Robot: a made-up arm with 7 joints. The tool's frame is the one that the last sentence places.
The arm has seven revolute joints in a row. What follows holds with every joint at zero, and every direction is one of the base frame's.
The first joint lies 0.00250 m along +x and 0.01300 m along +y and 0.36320 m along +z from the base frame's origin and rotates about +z.
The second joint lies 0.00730 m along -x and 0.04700 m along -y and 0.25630 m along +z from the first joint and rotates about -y.
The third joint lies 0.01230 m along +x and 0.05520 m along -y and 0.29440 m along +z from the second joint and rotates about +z.
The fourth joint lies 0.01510 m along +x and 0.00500 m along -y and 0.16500 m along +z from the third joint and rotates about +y.
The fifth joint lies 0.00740 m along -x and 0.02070 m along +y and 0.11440 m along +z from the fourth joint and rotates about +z.
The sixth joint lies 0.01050 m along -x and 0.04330 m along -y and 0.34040 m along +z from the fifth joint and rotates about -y.
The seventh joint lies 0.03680 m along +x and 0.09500 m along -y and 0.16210 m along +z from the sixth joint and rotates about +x.
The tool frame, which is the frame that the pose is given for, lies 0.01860 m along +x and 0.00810 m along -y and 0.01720 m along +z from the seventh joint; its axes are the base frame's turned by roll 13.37, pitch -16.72 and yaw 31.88 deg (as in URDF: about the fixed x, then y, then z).
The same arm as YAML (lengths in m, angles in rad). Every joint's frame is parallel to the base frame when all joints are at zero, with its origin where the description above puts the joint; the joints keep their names.
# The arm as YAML. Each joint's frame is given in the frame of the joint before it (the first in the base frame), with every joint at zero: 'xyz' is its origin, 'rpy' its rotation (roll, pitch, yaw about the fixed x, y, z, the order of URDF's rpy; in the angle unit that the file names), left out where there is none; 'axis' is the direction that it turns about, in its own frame. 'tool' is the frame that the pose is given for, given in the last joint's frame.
units:
  length: m
  angle: rad
joints:
  - name: joint 1
    type: revolute
    origin:
      xyz: [0.0025, 0.013, 0.3632]
    axis: [0.0, 0.0, 1.0]
  - name: joint 2
    type: revolute
    origin:
      xyz: [-0.0073, -0.047, 0.2563]
    axis: [0.0, -1.0, 0.0]
  - name: joint 3
    type: revolute
    origin:
      xyz: [0.0123, -0.0552, 0.2944]
    axis: [0.0, 0.0, 1.0]
  - name: joint 4
    type: revolute
    origin:
      xyz: [0.0151, -0.005, 0.165]
    axis: [0.0, 1.0, 0.0]
  - name: joint 5
    type: revolute
    origin:
      xyz: [-0.0074, 0.0207, 0.1144]
    axis: [0.0, 0.0, 1.0]
  - name: joint 6
    type: revolute
    origin:
      xyz: [-0.0105, -0.0433, 0.3404]
    axis: [0.0, -1.0, 0.0]
  - name: joint 7
    type: revolute
    origin:
      xyz: [0.0368, -0.095, 0.1621]
    axis: [1.0, 0.0, 0.0]
tool:
  origin:
    xyz: [0.0186, -0.0081, 0.0172]
    rpy: [0.2334, -0.2918, 0.5564]

